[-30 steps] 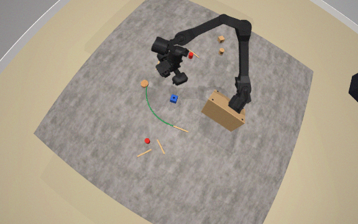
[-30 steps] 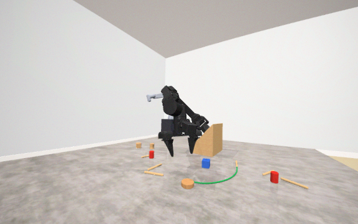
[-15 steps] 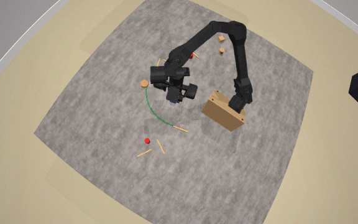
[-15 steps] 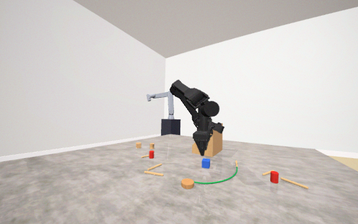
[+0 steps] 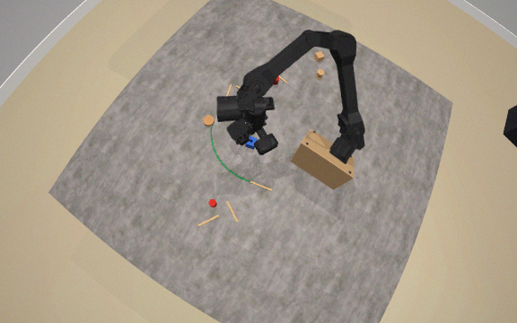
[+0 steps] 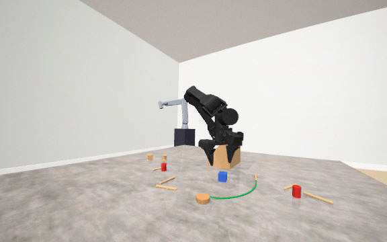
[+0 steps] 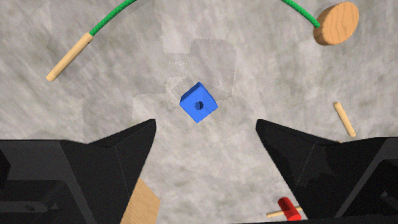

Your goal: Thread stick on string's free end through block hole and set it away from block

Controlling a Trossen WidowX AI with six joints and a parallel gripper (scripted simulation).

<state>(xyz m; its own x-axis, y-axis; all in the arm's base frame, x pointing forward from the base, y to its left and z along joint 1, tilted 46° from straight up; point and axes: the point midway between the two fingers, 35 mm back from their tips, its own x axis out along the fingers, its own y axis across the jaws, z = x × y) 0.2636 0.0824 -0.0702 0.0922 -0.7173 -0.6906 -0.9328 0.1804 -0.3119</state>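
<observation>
The blue block lies 50 mm below my gripper tip and 10 mm to the left of it. The rest, counted from my gripper tip: wooden cylinder: 410 mm to the right, 50 mm below, 30 mm behind; then small wooden cube: 490 mm to the right, 50 mm below, 30 mm ahead; then round wooden button: 170 mm ahead, 60 mm below, 40 mm to the left.
</observation>
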